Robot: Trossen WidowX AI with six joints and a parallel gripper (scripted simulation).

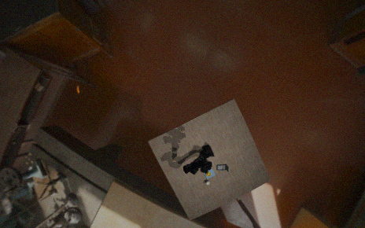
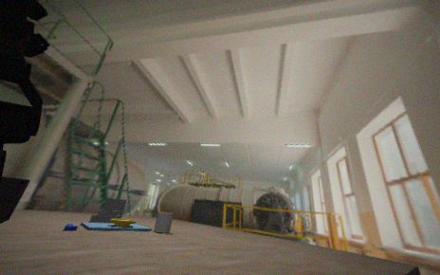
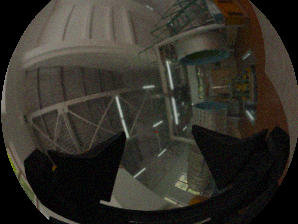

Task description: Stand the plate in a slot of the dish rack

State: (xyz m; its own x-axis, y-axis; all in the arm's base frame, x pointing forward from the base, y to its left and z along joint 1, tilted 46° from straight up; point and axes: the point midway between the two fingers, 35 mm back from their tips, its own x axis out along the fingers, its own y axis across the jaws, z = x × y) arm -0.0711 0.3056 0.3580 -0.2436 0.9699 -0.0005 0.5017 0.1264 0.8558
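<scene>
Now: gripper tip 51 cm above the yellow plate, 43 cm short of it and 12 cm to the left of it. The rest, counted from my gripper tip: blue spoon 52 cm below, 32 cm ahead, 14 cm to the right; then dish rack 50 cm below, 45 cm ahead, 9 cm to the left; then blue mat 52 cm below, 43 cm ahead, 10 cm to the right.
</scene>
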